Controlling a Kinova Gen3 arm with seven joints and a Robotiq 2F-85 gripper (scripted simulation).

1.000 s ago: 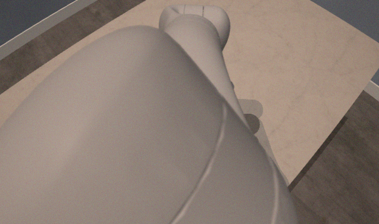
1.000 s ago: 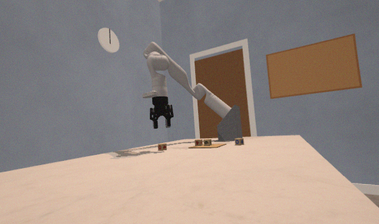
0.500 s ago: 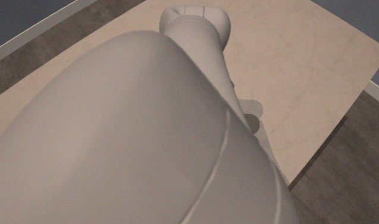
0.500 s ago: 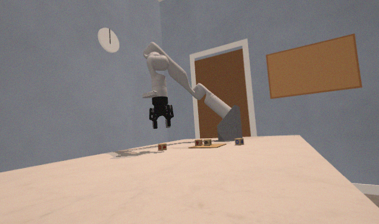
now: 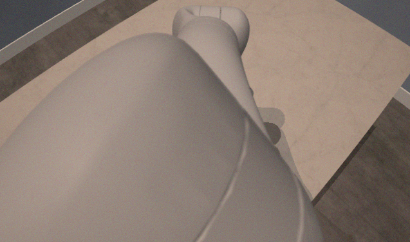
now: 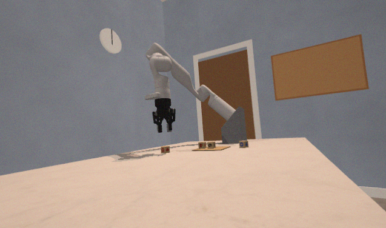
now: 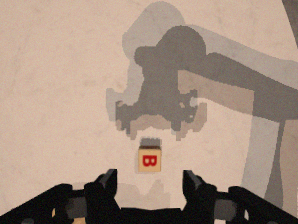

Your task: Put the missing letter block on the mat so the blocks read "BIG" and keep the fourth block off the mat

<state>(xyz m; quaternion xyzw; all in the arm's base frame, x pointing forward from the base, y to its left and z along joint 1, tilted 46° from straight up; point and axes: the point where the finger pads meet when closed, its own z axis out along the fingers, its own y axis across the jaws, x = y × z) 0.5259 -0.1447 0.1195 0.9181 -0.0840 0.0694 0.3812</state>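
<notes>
My gripper is now 9 cm above the B block. From my hand the other things lie so: letter block 32 cm to the left, 17 cm behind, 9 cm below; then mat 18 cm to the left, 12 cm behind, 11 cm below.
</notes>
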